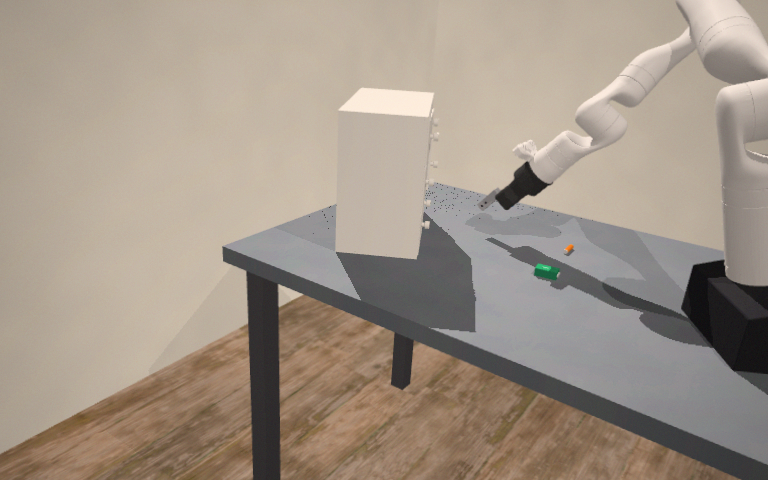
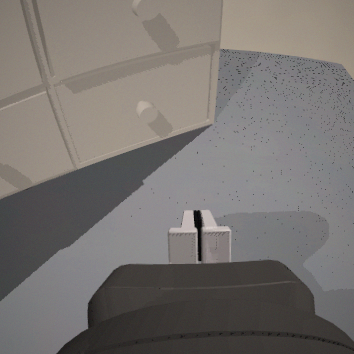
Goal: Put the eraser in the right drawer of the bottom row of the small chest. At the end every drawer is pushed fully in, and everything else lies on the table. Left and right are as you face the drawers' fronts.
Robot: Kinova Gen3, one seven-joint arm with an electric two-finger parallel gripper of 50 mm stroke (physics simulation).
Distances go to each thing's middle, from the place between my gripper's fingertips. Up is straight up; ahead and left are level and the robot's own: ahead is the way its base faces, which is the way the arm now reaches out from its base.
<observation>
Right now the small white chest (image 1: 382,134) is 19 cm ahead of my hand, 14 cm to the left of it and 10 cm above it.
</observation>
